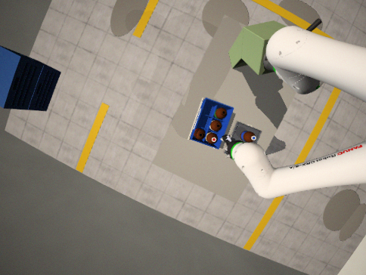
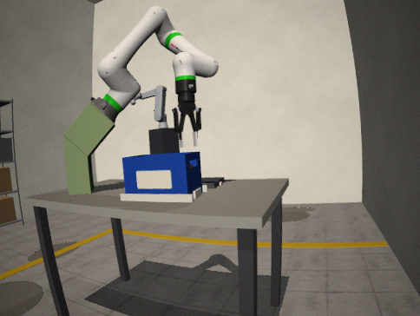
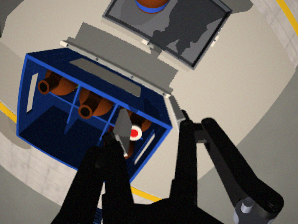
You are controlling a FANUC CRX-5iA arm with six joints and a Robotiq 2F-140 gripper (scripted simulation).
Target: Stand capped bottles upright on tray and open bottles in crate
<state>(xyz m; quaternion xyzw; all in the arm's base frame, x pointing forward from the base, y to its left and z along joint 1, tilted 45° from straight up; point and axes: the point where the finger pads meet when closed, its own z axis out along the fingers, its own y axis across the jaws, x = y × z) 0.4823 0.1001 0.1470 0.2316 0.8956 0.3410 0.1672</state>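
Now: the crate 3 cm behind my hand, 13 cm to the right of it and 14 cm below it. Round my hand: tray (11 cm behind, 14 cm to the left, 21 cm below); then bottle (16 cm behind, 12 cm to the left, 14 cm below).
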